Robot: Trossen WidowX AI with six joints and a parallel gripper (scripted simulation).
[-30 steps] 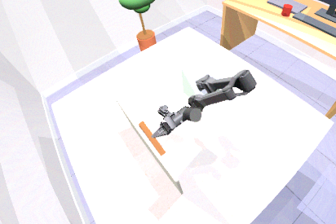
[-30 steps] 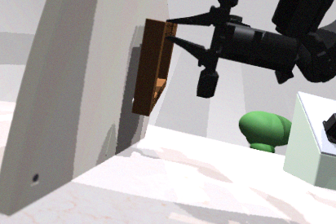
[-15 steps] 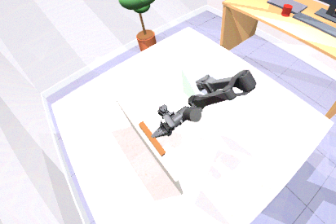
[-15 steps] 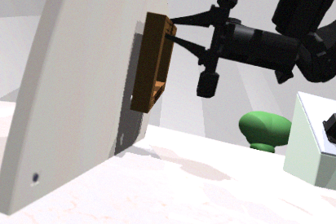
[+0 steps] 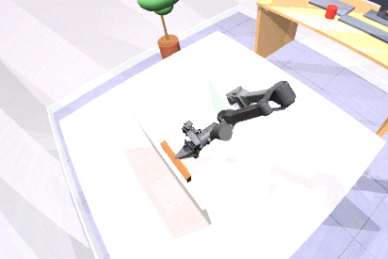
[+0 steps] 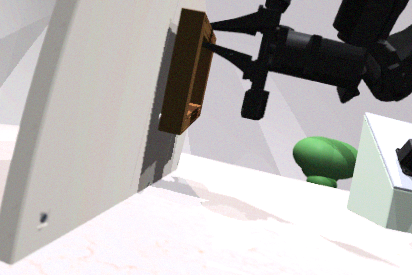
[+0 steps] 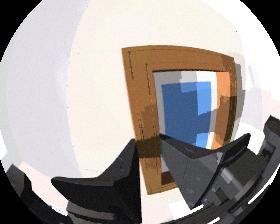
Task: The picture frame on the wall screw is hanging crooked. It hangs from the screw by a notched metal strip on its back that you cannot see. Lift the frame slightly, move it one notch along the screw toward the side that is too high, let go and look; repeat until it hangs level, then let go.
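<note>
The brown picture frame is 1 cm ahead of my gripper tip, 1 cm to the right of it and 5 cm below it. Also, from my gripper tip: wall panel: 2 cm ahead, 6 cm below.
</note>
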